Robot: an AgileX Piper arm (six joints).
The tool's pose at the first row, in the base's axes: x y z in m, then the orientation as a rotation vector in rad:
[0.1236, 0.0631, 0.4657, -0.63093, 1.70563, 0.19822]
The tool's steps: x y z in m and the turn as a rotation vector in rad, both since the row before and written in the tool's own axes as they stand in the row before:
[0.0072, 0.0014, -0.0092, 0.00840, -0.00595, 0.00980]
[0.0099, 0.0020, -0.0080, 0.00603, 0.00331, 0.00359]
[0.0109, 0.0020, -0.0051, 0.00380, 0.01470, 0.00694]
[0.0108, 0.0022, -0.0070, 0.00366, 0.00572, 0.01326]
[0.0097, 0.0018, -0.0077, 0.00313, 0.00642, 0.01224]
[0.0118, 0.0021, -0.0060, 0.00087, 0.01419, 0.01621]
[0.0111, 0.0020, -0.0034, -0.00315, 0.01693, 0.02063]
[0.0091, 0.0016, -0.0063, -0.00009, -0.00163, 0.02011]
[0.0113, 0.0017, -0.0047, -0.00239, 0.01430, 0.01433]
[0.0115, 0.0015, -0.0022, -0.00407, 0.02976, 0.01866]
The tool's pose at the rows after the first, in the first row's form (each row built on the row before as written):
[0.1143, 0.0579, 0.4608, -0.61532, 1.70330, 0.19959]
[0.1054, 0.0531, 0.4528, -0.60847, 1.70773, 0.19602]
[0.0988, 0.0494, 0.4432, -0.60257, 1.72423, 0.19361]
[0.0903, 0.0451, 0.4343, -0.58964, 1.73413, 0.19821]
[0.0814, 0.0406, 0.4267, -0.57806, 1.74432, 0.20237]
[0.0734, 0.0366, 0.4167, -0.56611, 1.76321, 0.20932]
[0.0676, 0.0340, 0.4068, -0.55360, 1.78601, 0.22228]
[0.0597, 0.0304, 0.3998, -0.53558, 1.79064, 0.23662]
[0.0526, 0.0272, 0.3902, -0.52748, 1.80878, 0.24540]
[0.0475, 0.0250, 0.3798, -0.51976, 1.84313, 0.25525]

